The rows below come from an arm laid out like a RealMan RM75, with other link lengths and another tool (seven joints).
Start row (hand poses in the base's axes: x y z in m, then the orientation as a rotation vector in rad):
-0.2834, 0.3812, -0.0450, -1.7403, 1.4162, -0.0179
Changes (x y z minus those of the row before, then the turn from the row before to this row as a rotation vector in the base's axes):
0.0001, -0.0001, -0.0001, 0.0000, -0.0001, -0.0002
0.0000, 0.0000, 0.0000, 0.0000, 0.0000, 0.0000
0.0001, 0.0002, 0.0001, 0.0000, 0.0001, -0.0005
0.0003, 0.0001, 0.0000, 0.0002, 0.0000, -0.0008
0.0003, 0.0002, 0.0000, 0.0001, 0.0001, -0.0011
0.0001, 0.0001, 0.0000, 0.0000, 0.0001, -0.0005
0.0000, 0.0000, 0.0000, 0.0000, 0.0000, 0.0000
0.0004, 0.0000, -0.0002, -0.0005, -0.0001, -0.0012
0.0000, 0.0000, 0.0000, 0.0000, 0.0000, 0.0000
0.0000, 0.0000, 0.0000, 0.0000, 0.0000, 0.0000
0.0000, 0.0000, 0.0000, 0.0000, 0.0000, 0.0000
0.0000, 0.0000, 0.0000, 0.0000, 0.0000, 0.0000
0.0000, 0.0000, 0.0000, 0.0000, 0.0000, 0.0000
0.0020, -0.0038, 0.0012, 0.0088, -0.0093, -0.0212
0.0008, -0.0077, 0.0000, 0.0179, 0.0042, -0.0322
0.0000, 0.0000, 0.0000, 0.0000, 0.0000, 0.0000
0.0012, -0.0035, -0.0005, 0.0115, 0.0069, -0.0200
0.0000, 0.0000, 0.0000, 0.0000, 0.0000, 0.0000
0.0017, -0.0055, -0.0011, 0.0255, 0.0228, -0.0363
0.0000, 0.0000, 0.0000, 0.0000, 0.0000, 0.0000
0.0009, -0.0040, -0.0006, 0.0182, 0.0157, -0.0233
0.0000, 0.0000, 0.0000, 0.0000, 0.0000, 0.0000
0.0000, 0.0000, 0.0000, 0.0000, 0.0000, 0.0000
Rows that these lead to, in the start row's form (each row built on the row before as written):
-0.2833, 0.3811, -0.0451, -1.7401, 1.4163, -0.0181
-0.2833, 0.3811, -0.0451, -1.7401, 1.4163, -0.0181
-0.2832, 0.3813, -0.0450, -1.7398, 1.4168, -0.0183
-0.2829, 0.3814, -0.0450, -1.7391, 1.4175, -0.0186
-0.2826, 0.3816, -0.0450, -1.7383, 1.4185, -0.0190
-0.2825, 0.3817, -0.0450, -1.7380, 1.4190, -0.0192
-0.2825, 0.3817, -0.0450, -1.7380, 1.4190, -0.0192
-0.2821, 0.3817, -0.0452, -1.7375, 1.4201, -0.0203
-0.2821, 0.3817, -0.0452, -1.7375, 1.4201, -0.0203
-0.2821, 0.3817, -0.0452, -1.7375, 1.4201, -0.0203
-0.2821, 0.3817, -0.0452, -1.7375, 1.4201, -0.0203
-0.2821, 0.3817, -0.0452, -1.7375, 1.4201, -0.0203
-0.2821, 0.3817, -0.0452, -1.7375, 1.4201, -0.0203
-0.2801, 0.3779, -0.0440, -1.7131, 1.4298, -0.0335
-0.2793, 0.3702, -0.0440, -1.6765, 1.4566, -0.0346
-0.2793, 0.3702, -0.0440, -1.6765, 1.4566, -0.0346
-0.2781, 0.3667, -0.0445, -1.6543, 1.4761, -0.0314
-0.2781, 0.3667, -0.0445, -1.6543, 1.4761, -0.0314
-0.2764, 0.3612, -0.0456, -1.6123, 1.5177, -0.0138
-0.2764, 0.3612, -0.0456, -1.6123, 1.5177, -0.0138
-0.2755, 0.3572, -0.0462, -1.5837, 1.5444, -0.0002
-0.2755, 0.3572, -0.0462, -1.5837, 1.5444, -0.0002
-0.2755, 0.3572, -0.0462, -1.5837, 1.5444, -0.0002

